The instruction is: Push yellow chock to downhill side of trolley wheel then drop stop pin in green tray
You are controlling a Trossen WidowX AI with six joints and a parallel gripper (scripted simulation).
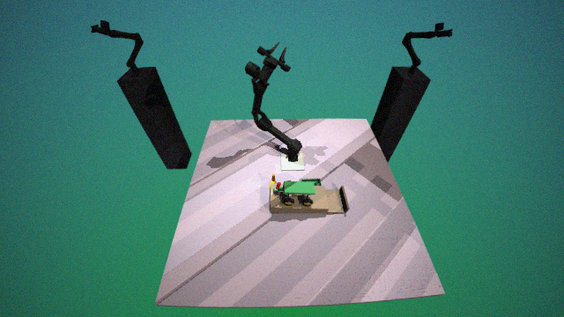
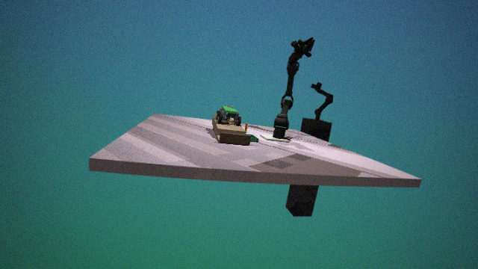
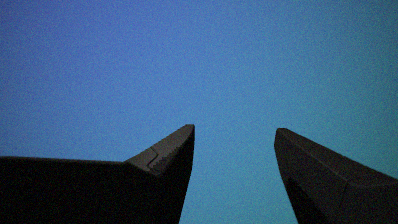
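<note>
My gripper tip is now 660 mm above the yellow chock, 370 mm short of it and 70 mm to the left of it. Also, from my gripper tip: red-headed stop pin 550 mm below, 480 mm ahead, 40 mm to the right; then green-topped trolley 570 mm below, 500 mm ahead, 70 mm to the left; then tan ramp 640 mm below, 500 mm ahead, 70 mm to the left.
</note>
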